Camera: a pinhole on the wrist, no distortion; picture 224 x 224 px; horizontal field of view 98.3 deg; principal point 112.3 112.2 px. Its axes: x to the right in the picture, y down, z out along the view. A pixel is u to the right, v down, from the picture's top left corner.
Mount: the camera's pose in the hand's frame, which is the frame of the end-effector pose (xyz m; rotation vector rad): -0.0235 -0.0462 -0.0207 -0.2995 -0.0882 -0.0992
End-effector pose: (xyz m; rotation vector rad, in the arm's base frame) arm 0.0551 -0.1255 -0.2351 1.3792 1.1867 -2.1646
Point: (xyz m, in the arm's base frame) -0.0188 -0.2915 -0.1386
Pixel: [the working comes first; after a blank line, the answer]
In the camera's frame: -0.0330 -0.0157 0.2221

98 105
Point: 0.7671 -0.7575 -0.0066
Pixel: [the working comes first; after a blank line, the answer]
In the camera's frame: -0.6691 0.6295 0.3990

outside the picture
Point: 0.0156 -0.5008 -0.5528
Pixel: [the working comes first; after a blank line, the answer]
In the camera's frame: 0.2460 0.3290 0.3630

178 200
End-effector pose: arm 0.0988 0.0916 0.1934 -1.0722 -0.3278 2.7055
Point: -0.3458 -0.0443 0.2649
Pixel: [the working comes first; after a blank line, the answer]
In the camera's frame: 0.2771 0.1095 0.4206

176 137
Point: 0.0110 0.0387 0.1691
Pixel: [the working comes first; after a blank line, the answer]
In the camera's frame: 0.0840 0.0969 0.0951

198 211
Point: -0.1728 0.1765 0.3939
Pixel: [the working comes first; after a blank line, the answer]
In the camera's frame: 0.1497 -0.1436 0.2980

161 66
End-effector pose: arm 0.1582 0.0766 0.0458 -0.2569 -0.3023 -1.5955
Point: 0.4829 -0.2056 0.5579
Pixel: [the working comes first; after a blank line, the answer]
In the camera's frame: 0.4525 0.3144 0.4637

207 178
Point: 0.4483 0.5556 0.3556
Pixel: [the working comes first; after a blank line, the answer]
In the camera's frame: -0.3088 0.1397 0.5709

60 136
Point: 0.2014 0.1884 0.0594
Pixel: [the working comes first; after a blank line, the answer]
In the camera's frame: -0.0779 0.0521 0.0992

36 163
